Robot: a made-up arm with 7 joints.
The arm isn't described. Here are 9 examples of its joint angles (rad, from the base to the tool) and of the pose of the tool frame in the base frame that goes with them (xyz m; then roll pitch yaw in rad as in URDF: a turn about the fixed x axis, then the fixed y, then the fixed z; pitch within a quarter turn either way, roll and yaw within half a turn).
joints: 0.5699 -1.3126 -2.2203 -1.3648 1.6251 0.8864 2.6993
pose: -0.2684 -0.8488 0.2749 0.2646 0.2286 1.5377
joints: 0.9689 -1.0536 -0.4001 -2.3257 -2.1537 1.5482 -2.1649
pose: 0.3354 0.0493 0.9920 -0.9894 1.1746 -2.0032
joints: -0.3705 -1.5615 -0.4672 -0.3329 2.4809 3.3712 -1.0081
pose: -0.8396 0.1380 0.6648 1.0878 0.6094 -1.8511
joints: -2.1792 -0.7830 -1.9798 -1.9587 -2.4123 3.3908 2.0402
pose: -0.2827 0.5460 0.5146 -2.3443 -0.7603 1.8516
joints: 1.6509 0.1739 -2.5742 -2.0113 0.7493 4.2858 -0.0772
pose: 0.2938 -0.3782 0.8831 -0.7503 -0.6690 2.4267
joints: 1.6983 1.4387 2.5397 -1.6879 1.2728 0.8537 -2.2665
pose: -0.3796 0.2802 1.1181 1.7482 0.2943 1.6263
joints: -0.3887 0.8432 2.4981 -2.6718 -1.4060 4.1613 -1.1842
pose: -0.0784 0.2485 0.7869 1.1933 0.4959 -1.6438
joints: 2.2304 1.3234 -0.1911 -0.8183 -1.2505 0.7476 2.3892
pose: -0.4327 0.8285 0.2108 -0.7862 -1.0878 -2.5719
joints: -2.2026 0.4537 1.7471 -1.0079 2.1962 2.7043 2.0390
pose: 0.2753 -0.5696 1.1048 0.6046 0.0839 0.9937
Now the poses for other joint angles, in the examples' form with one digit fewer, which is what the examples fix.
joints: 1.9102 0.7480 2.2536 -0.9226 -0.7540 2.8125 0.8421
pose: -0.389 0.219 1.300 -0.919 -0.439 1.630
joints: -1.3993 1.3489 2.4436 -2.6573 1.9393 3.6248 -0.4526
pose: 0.315 0.065 0.701 -1.889 0.566 -0.550
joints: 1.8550 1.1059 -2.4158 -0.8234 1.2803 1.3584 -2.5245
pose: 0.160 0.687 1.160 2.930 0.790 3.070
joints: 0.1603 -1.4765 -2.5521 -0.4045 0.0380 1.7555 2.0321
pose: -0.965 -0.296 0.339 2.740 0.502 1.252
